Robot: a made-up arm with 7 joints.
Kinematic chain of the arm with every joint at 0, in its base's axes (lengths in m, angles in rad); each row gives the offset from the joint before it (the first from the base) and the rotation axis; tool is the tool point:
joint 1: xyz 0 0 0.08 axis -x
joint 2: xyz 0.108 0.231 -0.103 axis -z
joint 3: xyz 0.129 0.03 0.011 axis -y
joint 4: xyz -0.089 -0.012 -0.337 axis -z
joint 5: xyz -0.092 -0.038 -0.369 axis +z
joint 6: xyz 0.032 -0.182 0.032 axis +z
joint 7: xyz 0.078 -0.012 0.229 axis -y
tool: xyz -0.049 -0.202 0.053
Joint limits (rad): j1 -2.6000..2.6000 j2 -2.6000..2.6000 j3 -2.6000..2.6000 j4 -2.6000..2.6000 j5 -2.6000..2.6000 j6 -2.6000..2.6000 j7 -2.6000..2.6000
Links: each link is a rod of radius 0.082 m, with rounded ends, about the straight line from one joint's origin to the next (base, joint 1, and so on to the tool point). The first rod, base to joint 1, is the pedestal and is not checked.
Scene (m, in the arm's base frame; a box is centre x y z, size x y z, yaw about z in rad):
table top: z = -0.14
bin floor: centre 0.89 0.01 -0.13 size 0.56 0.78 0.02 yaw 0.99
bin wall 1: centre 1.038 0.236 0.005 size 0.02 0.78 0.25 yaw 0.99
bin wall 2: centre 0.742 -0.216 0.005 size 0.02 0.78 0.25 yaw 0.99
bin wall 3: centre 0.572 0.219 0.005 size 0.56 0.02 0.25 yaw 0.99
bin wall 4: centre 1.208 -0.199 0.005 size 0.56 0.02 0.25 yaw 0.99
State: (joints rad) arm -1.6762 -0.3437 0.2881 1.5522 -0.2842 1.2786 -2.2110
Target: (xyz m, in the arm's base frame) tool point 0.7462 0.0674 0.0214
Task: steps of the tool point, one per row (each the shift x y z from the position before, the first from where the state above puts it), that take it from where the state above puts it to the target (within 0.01 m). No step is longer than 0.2 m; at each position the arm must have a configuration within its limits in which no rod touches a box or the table.
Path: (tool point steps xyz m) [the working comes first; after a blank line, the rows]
Joints at the target: -1.2691 0.0135 2.0254 1.0913 -0.0688 0.9661 -2.6000
Straight joint move there: touches bin wall 1, bin wall 3.

1: 0.1752 0.0025 0.0122
2: 0.1642 -0.0552 0.0091
3: 0.1338 -0.1058 0.0058
4: 0.0886 -0.1423 0.0042
5: 0.0349 -0.1598 0.0057
6: -0.0189 -0.1579 0.0110
7: 0.0119 0.0359 -0.1004
8: 0.0138 0.0354 -0.0886
9: 0.0207 0.0314 -0.0728

